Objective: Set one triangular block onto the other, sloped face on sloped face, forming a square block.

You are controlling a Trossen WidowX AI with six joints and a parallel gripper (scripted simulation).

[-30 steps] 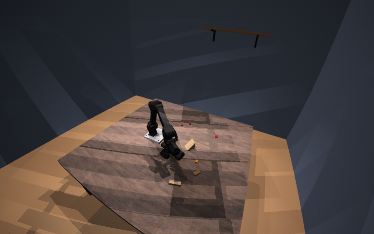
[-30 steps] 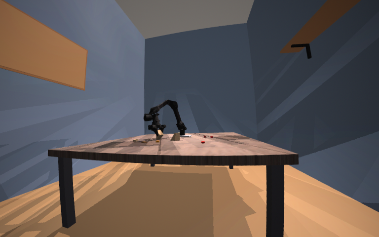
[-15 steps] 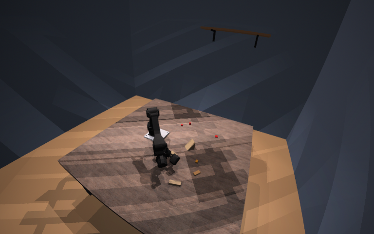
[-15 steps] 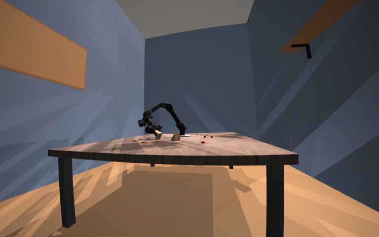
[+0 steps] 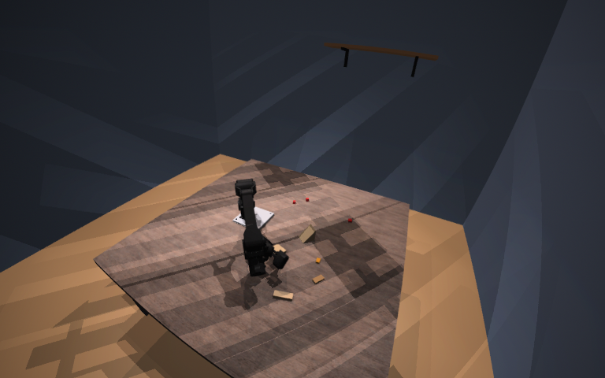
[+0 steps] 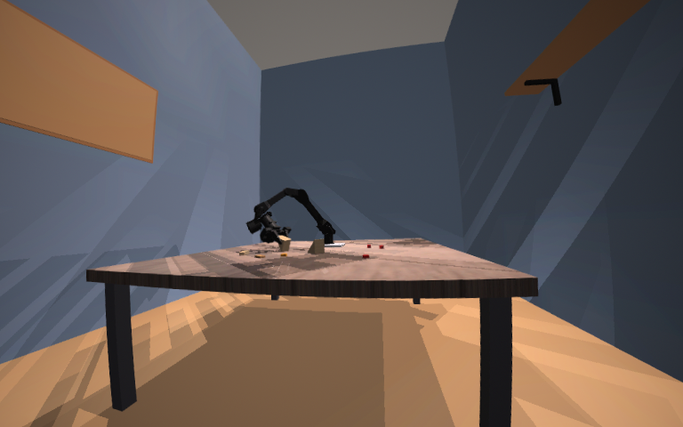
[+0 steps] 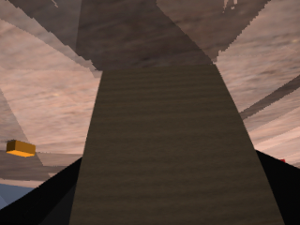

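Right now my gripper tip is 10 mm below the tan triangular block. Also, from my gripper tip: small orange cube (170 mm ahead, 60 mm to the left, 40 mm below); red bit (420 mm to the left, 230 mm ahead, 40 mm below).
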